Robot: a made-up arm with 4 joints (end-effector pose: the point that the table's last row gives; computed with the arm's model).
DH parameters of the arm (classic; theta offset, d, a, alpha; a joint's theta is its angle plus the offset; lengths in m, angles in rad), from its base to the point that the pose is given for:
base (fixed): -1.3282 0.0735 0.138 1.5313
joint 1: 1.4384 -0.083 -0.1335 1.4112
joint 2: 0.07 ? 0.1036 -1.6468
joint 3: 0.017 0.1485 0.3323 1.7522
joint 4: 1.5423 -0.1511 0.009 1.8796
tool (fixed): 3.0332 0.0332 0 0
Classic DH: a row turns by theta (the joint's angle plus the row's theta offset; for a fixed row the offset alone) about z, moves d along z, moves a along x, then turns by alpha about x.
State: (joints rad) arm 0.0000 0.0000 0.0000 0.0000
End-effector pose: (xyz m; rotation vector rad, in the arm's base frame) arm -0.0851 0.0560 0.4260 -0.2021 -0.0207 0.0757
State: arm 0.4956 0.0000 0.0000 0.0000
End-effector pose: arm -0.1243 0.1912 0.2828 -0.6869 -0.1236 0.0873
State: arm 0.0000 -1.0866 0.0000 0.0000
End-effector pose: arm 0.4173 0.1059 0.3357 -0.2220 1.0420 0.3118
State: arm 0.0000 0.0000 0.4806 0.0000
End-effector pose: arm -0.0851 0.2180 0.3290 -0.6825 -0.0022 0.0798
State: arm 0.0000 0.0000 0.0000 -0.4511
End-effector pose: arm -0.0706 0.0586 0.4266 -0.2628 0.4177 0.1674
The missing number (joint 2, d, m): -0.0506
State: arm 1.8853 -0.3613 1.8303 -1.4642
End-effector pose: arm 0.0720 -0.4356 -0.2442 1.4921 -0.0967 1.8954
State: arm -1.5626 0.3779 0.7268 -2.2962
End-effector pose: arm 0.0076 -0.2119 0.4946 0.3650 2.0420 1.2209
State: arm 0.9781 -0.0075 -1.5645 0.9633
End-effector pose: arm -0.1417 -0.2448 0.3303 0.6111 -1.0113 -0.2505
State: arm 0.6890 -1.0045 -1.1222 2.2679
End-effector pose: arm 0.2765 -0.0748 0.3730 -0.3567 -1.5516 -1.0590
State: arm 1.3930 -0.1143 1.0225 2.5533
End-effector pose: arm -0.0194 -0.0191 -0.3301 -0.8036 -1.5988 2.2997
